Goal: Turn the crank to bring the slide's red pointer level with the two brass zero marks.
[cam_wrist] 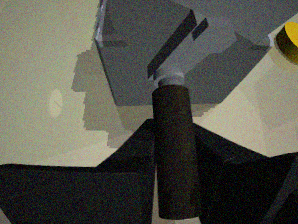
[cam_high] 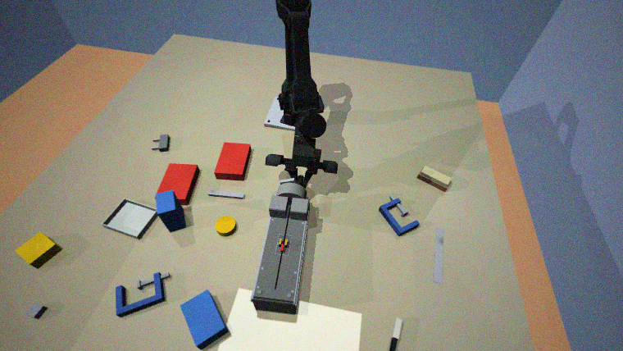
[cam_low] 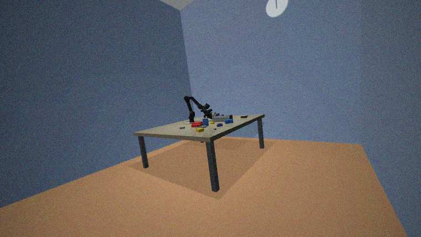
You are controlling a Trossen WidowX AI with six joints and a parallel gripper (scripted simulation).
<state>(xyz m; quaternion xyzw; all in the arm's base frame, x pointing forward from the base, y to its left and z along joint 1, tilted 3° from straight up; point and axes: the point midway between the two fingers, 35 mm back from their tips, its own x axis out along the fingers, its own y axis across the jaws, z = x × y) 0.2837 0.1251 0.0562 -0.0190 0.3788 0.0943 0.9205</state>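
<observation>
Right now my gripper tip is 30 mm below the dark crank handle and 20 mm past it. The rest, counted from my gripper tip: tan block 350 mm to the left, 200 mm behind, 20 mm below; red pointer 180 mm ahead, 50 mm above, 20 mm to the left; grey strip 380 mm to the left, 30 mm below, 30 mm ahead.
</observation>
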